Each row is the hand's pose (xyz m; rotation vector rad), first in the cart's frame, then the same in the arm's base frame.
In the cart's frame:
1: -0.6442 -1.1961 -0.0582 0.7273 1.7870 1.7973
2: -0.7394 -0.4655 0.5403 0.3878 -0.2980 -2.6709
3: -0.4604 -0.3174 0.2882 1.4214 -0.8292 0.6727
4: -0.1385 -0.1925 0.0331 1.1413 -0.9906 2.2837
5: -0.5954 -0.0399 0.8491 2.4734 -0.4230 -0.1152
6: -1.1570 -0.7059 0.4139 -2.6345 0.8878 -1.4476
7: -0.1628 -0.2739 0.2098 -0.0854 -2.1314 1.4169
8: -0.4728 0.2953 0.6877 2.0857 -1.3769 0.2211
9: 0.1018 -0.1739 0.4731 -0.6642 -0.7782 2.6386
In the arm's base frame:
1: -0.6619 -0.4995 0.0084 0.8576 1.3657 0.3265
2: 0.0607 0.1156 -0.0150 -0.1301 1.4707 2.1257
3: 0.2516 -0.2251 -0.1189 0.0499 -1.1071 0.2155
4: 0.4431 -0.6026 -0.1905 -0.0204 -0.3841 1.5599
5: 0.5677 0.3061 0.0475 1.2207 -1.4882 -0.1168
6: -0.3759 0.2779 -0.1918 1.1120 -1.0880 1.2754
7: 0.4110 -0.4802 -0.0407 -1.4602 -1.0359 1.4457
8: 0.8627 0.1732 -0.1731 0.5116 -1.8672 0.4198
9: 0.6933 -0.4677 0.2229 -1.1030 0.6295 1.7583

